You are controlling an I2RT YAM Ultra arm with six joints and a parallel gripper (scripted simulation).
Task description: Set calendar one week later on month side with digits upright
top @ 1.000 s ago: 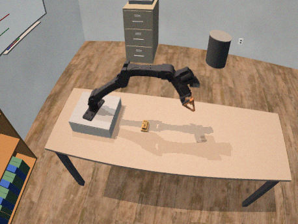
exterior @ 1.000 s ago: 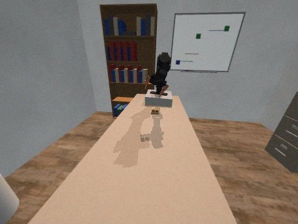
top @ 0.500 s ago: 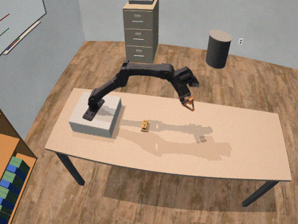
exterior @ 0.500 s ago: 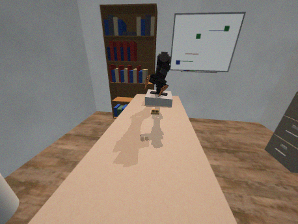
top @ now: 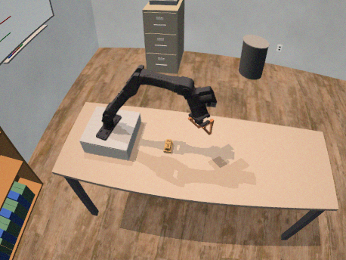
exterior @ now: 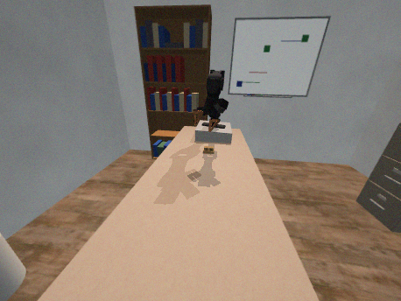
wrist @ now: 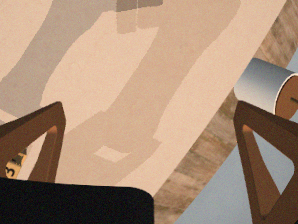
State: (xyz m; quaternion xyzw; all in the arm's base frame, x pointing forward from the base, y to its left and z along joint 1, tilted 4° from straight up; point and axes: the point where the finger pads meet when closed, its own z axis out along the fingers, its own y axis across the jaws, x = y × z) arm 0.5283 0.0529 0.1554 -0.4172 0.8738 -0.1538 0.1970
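My hand is 19 cm past the wooden digit cube, 3 cm to the left of it and 20 cm above it. Also, from my hand: calendar tray (19 cm behind, 1 cm to the right, 21 cm below).
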